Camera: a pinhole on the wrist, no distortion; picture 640 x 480 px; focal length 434.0 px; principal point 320.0 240.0 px. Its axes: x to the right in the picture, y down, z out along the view. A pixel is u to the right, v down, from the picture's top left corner.
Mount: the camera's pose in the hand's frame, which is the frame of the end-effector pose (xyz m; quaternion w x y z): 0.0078 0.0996 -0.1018 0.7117 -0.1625 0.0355 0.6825
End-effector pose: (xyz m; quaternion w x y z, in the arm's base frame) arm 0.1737 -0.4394 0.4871 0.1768 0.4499 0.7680 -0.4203
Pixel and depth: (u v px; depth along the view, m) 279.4 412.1 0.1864
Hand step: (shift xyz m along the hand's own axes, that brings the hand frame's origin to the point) -0.0979 0.1362 0.0655
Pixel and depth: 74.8 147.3 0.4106
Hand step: 0.0084 -0.0096 0.3653
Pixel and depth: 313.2 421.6 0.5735
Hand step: -0.3269 0.2552 0.3985
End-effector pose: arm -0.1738 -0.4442 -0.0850 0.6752 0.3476 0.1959 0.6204
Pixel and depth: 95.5 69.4 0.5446
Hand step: 0.1064 -0.0218 0.5285
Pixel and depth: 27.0 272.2 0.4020
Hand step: -0.1082 -0.0480 0.3464
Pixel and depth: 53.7 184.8 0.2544
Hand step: -0.0142 0.0204 0.1870
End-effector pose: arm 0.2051 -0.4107 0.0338 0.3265 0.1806 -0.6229 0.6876
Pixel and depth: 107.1 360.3 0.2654
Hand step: -0.1185 0.0500 0.1709
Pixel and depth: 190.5 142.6 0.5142
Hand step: 0.0231 0.0944 0.4468
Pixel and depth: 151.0 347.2 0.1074
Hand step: -0.0394 0.0899 0.0062
